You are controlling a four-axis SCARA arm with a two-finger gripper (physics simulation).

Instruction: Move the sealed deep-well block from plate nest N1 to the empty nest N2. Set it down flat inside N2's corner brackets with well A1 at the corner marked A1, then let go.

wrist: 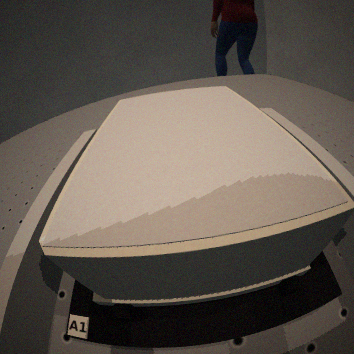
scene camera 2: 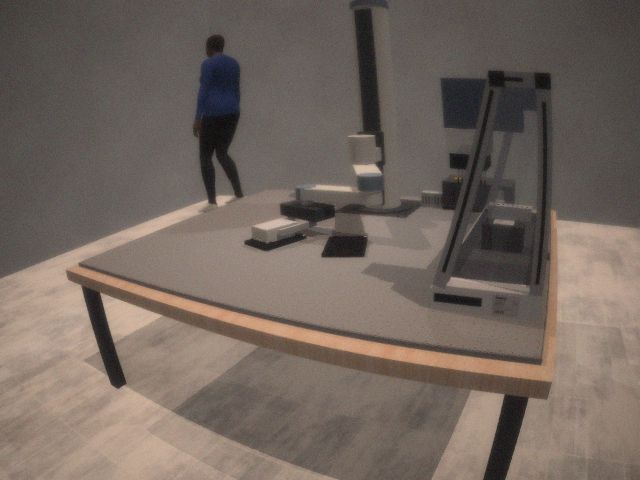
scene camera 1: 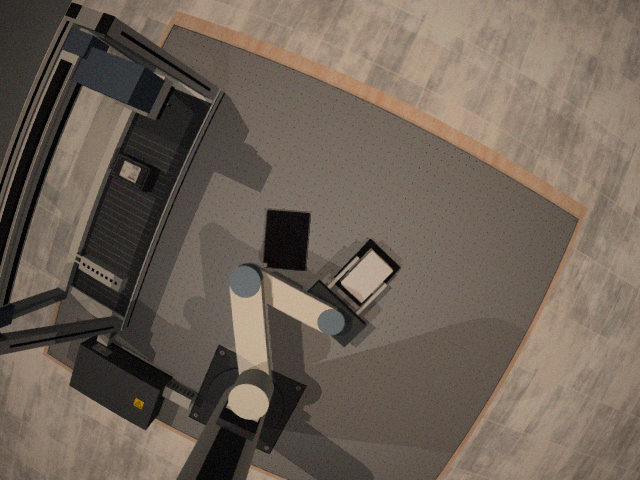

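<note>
The white-topped sealed block is level over a black plate nest. A label A1 marks that nest's near left corner in the wrist view. My gripper is shut on the block, with a pale finger along each long side. Whether the block's underside touches the nest is hard to tell. Another black nest lies bare beside it. No N1 or N2 marking is readable. The block's own well A1 is hidden.
A tall framed machine stands along one side of the table, with a small dark box inside. The arm's base plate and a dark control box are near the table's edge. People stand beyond the table.
</note>
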